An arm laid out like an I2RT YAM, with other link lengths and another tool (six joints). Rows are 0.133 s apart.
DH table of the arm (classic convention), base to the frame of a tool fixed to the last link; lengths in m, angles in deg. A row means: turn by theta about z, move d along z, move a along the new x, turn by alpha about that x. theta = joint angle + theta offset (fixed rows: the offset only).
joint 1: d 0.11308, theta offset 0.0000, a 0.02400, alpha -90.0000
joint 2: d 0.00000, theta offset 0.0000, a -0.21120, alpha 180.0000
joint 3: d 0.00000, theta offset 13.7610, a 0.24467, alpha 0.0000
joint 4: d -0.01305, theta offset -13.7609, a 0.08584, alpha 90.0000
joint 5: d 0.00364, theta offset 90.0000, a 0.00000, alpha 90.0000
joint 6: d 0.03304, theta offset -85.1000, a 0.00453, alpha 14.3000
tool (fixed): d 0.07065, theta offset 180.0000, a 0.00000, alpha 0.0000
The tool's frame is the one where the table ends.
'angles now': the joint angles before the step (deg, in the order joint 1, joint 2, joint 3, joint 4, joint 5, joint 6). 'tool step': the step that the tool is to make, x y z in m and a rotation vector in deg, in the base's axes. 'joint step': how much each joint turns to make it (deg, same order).
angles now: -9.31 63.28 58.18 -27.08 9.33 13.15
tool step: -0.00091 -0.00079 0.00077 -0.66 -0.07 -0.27
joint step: 0.01 -0.31 -0.15 0.08 0.57 -0.40
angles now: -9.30 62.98 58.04 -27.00 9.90 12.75
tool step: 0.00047 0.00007 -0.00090 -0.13 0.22 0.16
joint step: 0.00 0.19 0.02 0.01 -0.04 -0.22
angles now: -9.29 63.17 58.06 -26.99 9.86 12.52
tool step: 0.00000 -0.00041 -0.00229 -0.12 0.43 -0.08
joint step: -0.03 0.15 -0.19 -0.04 0.14 -0.13
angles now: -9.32 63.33 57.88 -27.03 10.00 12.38
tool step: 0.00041 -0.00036 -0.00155 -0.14 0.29 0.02
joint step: -0.04 0.21 -0.07 0.05 0.05 -0.19
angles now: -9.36 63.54 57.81 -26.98 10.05 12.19
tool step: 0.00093 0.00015 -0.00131 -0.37 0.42 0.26
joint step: 0.06 0.39 0.13 -0.02 0.07 -0.48
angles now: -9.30 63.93 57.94 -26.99 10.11 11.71
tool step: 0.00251 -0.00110 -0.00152 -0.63 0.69 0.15
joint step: -0.07 0.99 0.60 -0.05 0.22 -0.75
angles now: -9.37 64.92 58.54 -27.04 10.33 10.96
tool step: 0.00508 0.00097 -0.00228 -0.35 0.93 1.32
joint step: 0.03 1.73 1.08 -0.01 -0.80 -1.15
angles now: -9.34 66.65 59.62 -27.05 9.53 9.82
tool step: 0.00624 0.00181 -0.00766 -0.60 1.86 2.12
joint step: 0.07 2.36 0.83 0.10 -1.18 -1.93
